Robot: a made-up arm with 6 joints.
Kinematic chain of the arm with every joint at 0, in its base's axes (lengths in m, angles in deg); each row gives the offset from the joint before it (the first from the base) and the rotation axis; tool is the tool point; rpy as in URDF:
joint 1: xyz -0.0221 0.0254 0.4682 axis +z
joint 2: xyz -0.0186 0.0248 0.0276 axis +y
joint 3: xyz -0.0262 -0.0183 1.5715 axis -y
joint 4: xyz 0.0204 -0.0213 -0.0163 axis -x
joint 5: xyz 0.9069 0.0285 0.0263 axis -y
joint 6: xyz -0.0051 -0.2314 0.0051 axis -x
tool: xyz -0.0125 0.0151 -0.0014 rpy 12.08 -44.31 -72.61
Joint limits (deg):
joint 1: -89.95..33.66
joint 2: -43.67..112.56
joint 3: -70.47..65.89
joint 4: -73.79..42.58
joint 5: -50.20..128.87
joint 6: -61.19..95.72
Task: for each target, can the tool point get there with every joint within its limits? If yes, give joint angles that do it. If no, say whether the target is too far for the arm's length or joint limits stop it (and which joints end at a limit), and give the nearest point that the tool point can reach.
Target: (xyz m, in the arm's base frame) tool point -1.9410 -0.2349 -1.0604
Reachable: no: joint limits stop it (at a limit: joint 1, joint 2, joint 5, joint 6) | nearest point -0.2429 -0.6879 -0.6852 | short by 1.797 m
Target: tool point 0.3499 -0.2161 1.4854
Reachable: yes | joints -6.35 -10.30 -50.03 6.22 12.04 -26.29
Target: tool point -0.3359 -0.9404 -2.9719
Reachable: no: too far | nearest point -0.1293 -1.2598 -1.0370 | short by 1.972 m
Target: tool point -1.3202 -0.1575 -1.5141
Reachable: no: joint limits stop it (at a limit: joint 1, joint 2, joint 5, joint 6) | nearest point -0.2428 -0.7920 -0.7929 | short by 1.443 m
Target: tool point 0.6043 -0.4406 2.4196
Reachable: yes | joints -21.10 -2.17 19.80 5.20 63.44 57.08
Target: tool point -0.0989 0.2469 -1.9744
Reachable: no: joint limits stop it (at a limit: joint 1, joint 2, joint 4, joint 5, joint 6) | nearest point 0.7526 0.4329 -0.8647 | short by 1.411 m
